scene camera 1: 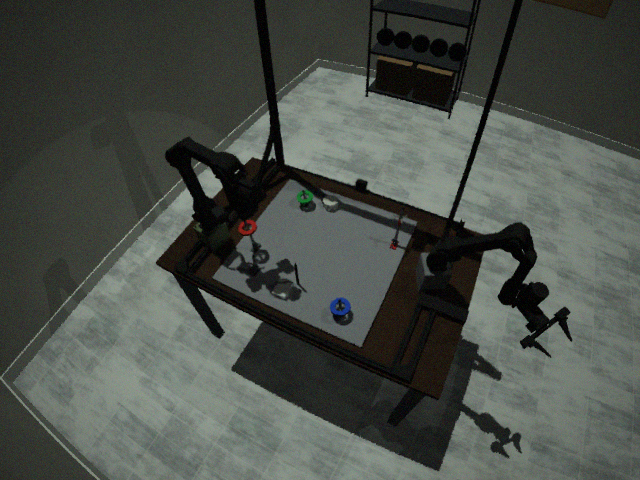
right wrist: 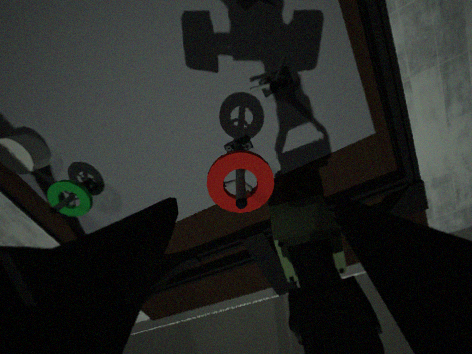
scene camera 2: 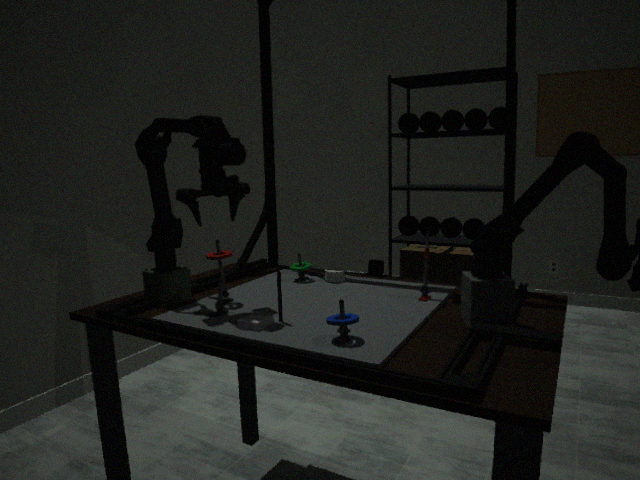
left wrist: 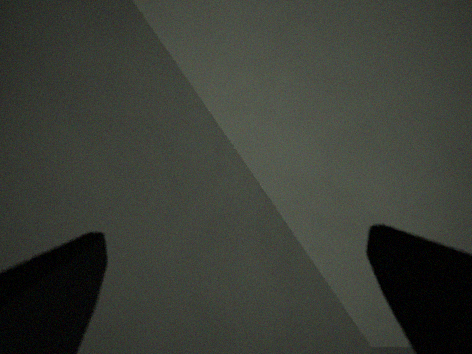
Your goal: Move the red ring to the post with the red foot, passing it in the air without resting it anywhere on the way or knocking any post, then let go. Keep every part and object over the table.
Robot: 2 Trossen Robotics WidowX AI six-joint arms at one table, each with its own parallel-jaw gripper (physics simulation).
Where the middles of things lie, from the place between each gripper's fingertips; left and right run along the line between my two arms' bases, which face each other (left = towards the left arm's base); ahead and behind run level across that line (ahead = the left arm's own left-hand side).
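Counting from my right hand, I find the red ring [right wrist: 240, 159] 9 cm below it, 2 cm to the right of it and 3 cm behind it. The green ring [right wrist: 54, 192] is 18 cm below that same right hand, 32 cm behind it and 12 cm to the left of it.
My left hand is 100 mm above the green ring, 1000 mm to the left of it and 550 mm past it. The red ring, from my left hand, lies 10 mm below it, 260 mm behind it and 1140 mm to the right of it.
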